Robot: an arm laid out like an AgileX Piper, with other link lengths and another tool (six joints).
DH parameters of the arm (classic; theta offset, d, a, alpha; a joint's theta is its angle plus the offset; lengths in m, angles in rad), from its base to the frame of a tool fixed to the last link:
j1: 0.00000 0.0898 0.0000 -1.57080
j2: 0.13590 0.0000 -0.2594 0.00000
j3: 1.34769 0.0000 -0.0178 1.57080
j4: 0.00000 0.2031 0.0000 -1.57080
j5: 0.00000 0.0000 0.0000 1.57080
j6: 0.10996 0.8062 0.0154 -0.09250
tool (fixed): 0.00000 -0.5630 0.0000 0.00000
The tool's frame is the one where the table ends.
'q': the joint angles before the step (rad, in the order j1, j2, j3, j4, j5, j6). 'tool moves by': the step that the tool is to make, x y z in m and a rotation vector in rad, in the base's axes. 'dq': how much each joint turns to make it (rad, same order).
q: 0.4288 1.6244 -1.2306 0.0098 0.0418 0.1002
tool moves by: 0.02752 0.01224 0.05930 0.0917 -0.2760 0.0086
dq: 0.0000 0.0397 0.0000 -0.0184 -0.3288 -0.0143
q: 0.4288 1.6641 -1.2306 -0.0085 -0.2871 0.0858
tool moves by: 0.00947 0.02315 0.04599 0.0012 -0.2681 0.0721
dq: 0.0001 0.0717 0.0000 -0.1343 -0.3168 0.0040
